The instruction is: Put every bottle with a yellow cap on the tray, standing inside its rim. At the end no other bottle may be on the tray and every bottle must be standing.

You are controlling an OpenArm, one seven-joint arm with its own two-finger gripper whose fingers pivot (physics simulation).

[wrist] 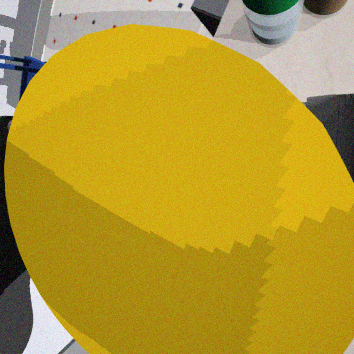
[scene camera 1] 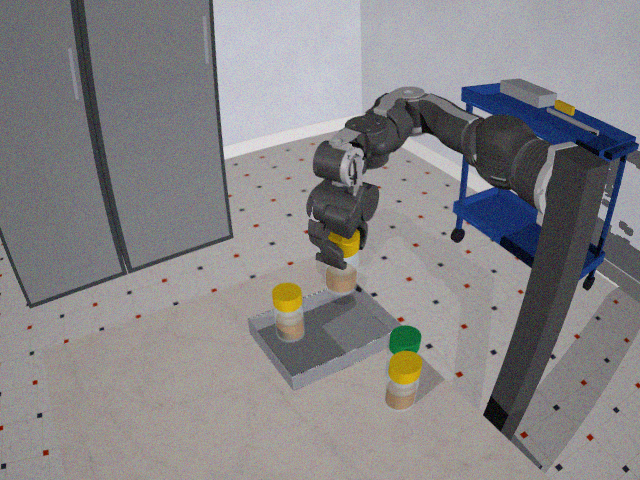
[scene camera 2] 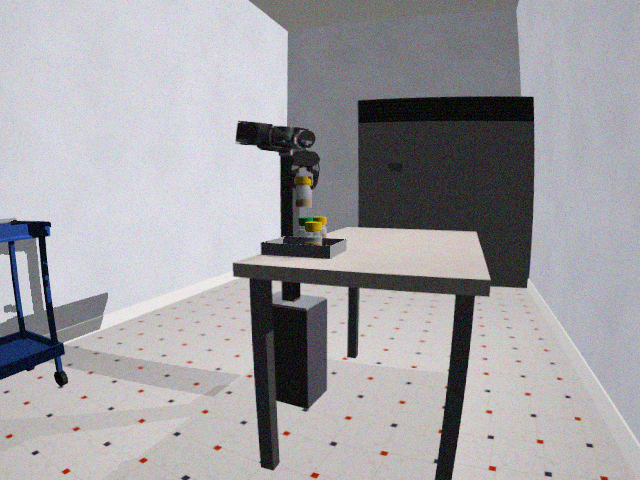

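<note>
My gripper [scene camera 1: 347,250] [scene camera 2: 303,181] is shut on a yellow-capped bottle [scene camera 1: 341,279] [scene camera 2: 303,195] [wrist: 165,150], held upright in the air above the tray [scene camera 1: 341,363] [scene camera 2: 294,250]. Its cap fills most of the wrist view. A second yellow-capped bottle [scene camera 1: 288,313] [scene camera 2: 313,232] stands inside the tray at its left side in scene view 1. A third yellow-capped bottle [scene camera 1: 403,380] [scene camera 2: 321,221] stands on the table outside the tray. A green-capped bottle [scene camera 1: 404,339] [scene camera 2: 305,221] [wrist: 273,22] stands close behind it in scene view 1, partly hidden, near the tray's right corner.
The pale table [scene camera 1: 170,403] [scene camera 2: 413,253] carries the tray and bottles. The arm's dark post [scene camera 1: 547,268] rises at the right in scene view 1. A blue cart [scene camera 1: 485,211] [scene camera 2: 31,227] and a grey cabinet [scene camera 1: 160,129] [scene camera 2: 444,196] stand away from the table.
</note>
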